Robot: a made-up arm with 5 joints.
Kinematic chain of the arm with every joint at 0, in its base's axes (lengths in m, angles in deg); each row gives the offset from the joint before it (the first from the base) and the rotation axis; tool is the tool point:
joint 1: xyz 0 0 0.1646 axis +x
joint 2: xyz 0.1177 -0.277 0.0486 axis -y
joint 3: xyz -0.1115 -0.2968 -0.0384 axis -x
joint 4: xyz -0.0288 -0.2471 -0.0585 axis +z
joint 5: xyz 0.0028 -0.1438 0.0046 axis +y
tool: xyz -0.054 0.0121 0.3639
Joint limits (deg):
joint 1: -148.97..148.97
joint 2: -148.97..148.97
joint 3: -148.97..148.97
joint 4: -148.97..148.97
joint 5: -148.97..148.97
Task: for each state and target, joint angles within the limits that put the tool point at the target. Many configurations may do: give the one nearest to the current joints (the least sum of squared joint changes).
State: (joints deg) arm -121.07 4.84 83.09 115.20 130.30
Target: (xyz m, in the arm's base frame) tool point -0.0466 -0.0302 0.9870
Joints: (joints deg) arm -98.01 6.88 78.91 120.94 132.07
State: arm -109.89 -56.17 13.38 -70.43 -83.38
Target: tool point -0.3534 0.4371 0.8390
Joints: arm -103.70 -46.48 16.62 -39.98 -105.08
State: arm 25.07 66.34 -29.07 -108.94 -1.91
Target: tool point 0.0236 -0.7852 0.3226
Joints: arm -10.34 68.17 -59.23 -141.22 -25.06
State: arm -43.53 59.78 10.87 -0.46 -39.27
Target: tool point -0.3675 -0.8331 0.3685
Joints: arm -21.29 52.54 26.17 2.59 -44.02
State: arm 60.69 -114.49 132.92 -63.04 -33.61
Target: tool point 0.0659 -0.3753 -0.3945
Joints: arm 93.85 -107.63 141.44 -79.04 -53.30
